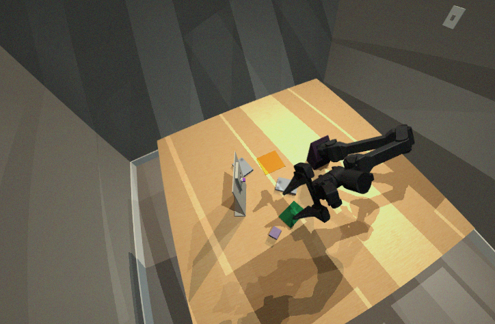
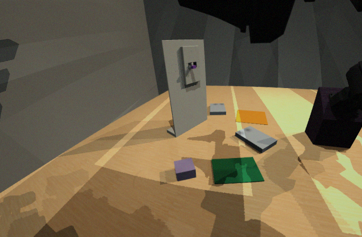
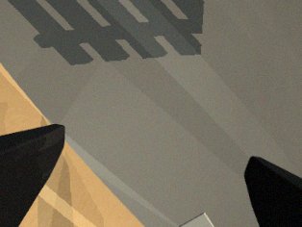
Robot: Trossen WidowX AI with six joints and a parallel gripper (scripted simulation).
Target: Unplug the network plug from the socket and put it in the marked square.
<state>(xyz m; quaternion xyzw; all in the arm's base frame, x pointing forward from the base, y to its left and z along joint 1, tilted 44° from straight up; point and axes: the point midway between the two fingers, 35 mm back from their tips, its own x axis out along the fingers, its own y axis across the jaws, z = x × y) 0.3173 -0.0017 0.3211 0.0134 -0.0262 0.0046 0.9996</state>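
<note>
My gripper tip is now 21 cm to the left of the network plug, 12 cm above it and 8 cm short of it. The rest, counted from my gripper tip: green square: 35 cm below, 8 cm behind, 5 cm to the right; then purple cube: 33 cm below, 4 cm ahead, 1 cm to the right; then grey upright panel: 23 cm to the right, 21 cm below, 9 cm ahead.
</note>
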